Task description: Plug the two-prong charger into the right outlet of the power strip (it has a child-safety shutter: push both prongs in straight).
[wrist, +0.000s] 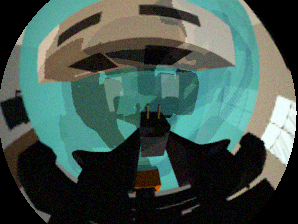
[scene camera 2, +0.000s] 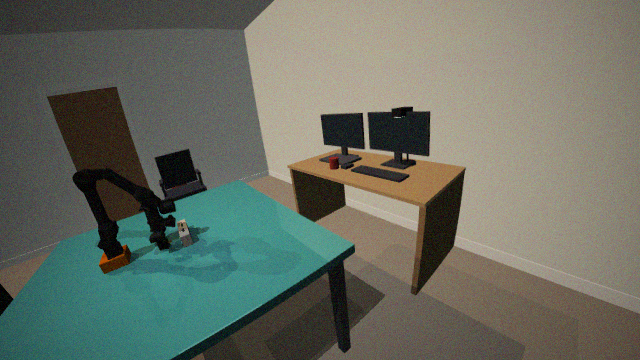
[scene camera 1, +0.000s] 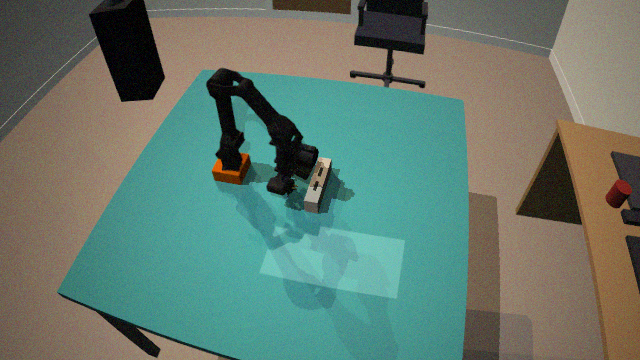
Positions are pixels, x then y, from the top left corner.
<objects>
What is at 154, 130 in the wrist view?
A two-prong charger.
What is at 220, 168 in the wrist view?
My gripper.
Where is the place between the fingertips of my gripper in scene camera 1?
286, 186
</objects>
